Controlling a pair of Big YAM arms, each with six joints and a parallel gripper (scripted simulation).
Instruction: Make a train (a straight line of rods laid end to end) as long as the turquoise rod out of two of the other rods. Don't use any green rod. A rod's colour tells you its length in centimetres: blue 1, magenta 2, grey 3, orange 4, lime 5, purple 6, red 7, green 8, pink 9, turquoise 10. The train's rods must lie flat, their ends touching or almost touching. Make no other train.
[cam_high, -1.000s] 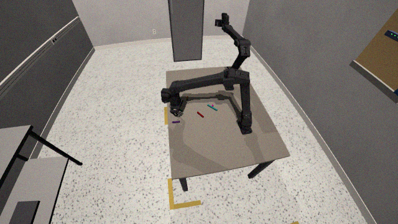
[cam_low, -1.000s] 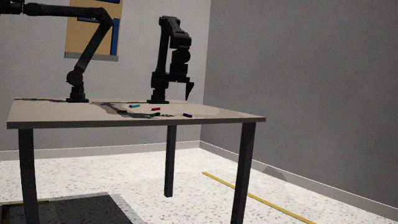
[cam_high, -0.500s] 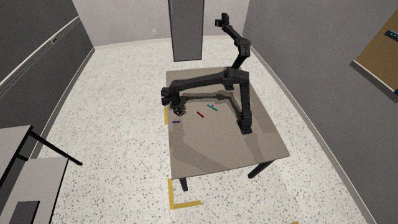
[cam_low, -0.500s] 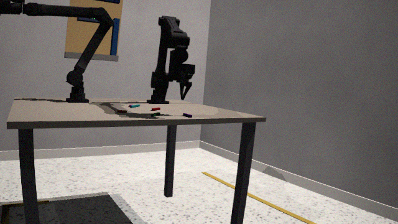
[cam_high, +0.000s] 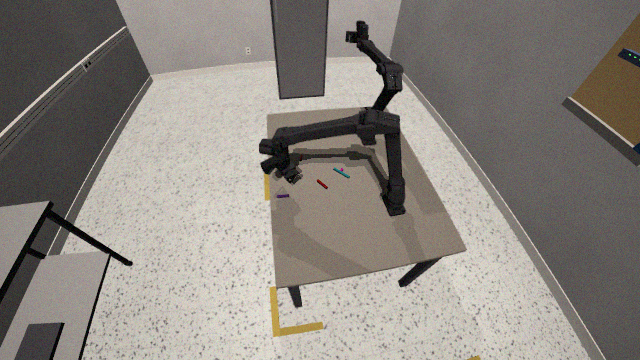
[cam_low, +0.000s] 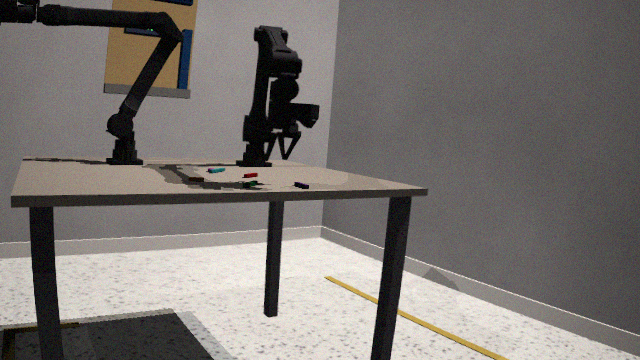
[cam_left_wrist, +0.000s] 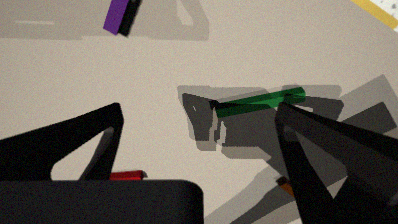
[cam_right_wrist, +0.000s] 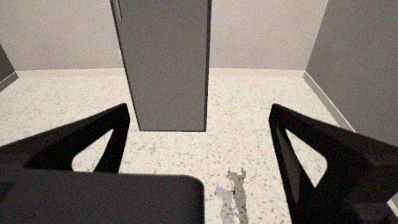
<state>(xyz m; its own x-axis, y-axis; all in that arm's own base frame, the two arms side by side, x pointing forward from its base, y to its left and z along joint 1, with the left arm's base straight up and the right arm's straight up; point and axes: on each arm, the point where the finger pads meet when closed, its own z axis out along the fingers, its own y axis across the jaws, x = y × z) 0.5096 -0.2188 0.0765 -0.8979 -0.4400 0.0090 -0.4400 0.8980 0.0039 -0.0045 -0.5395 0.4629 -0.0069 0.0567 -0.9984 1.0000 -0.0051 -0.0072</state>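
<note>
Right now my left hand is 7 cm to the left of the green rod and 7 cm above it. Also, from my left hand: red rod 18 cm behind, 2 cm to the left, 7 cm below; purple rod 2 cm ahead, 7 cm to the left, 7 cm below; orange rod 9 cm behind, 18 cm to the right, 7 cm below.
</note>
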